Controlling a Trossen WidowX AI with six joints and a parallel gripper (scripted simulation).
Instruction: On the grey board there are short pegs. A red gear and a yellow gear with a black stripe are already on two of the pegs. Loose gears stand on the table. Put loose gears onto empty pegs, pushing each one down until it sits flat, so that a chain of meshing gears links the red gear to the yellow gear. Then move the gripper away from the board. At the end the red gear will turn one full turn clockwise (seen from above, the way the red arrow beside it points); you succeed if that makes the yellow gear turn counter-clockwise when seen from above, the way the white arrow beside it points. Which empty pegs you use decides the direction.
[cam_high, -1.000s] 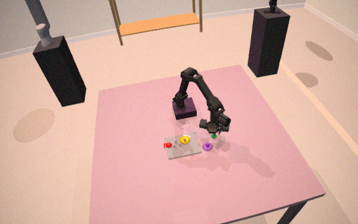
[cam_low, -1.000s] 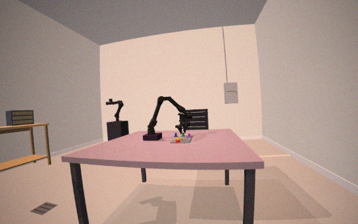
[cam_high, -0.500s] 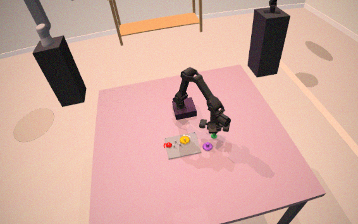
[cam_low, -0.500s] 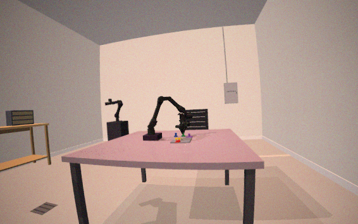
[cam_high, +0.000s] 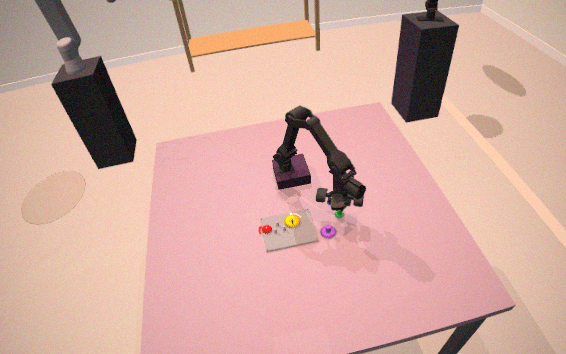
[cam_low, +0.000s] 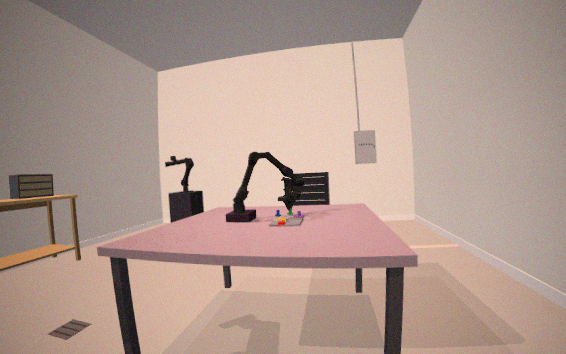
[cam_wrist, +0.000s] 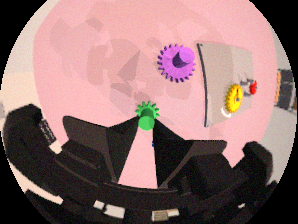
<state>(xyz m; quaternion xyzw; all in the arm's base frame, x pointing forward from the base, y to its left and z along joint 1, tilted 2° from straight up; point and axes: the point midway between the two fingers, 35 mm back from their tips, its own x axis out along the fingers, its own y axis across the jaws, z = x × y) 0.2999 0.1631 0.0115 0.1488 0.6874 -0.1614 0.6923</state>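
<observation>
Right now the red gear is 31 cm to the right of my gripper tip and 2 cm below it. Round my gripper tip: purple gear (7 cm to the right, 7 cm ahead, 2 cm below); green gear (1 cm below); blue gear (8 cm behind, 2 cm below, 1 cm to the right).
</observation>
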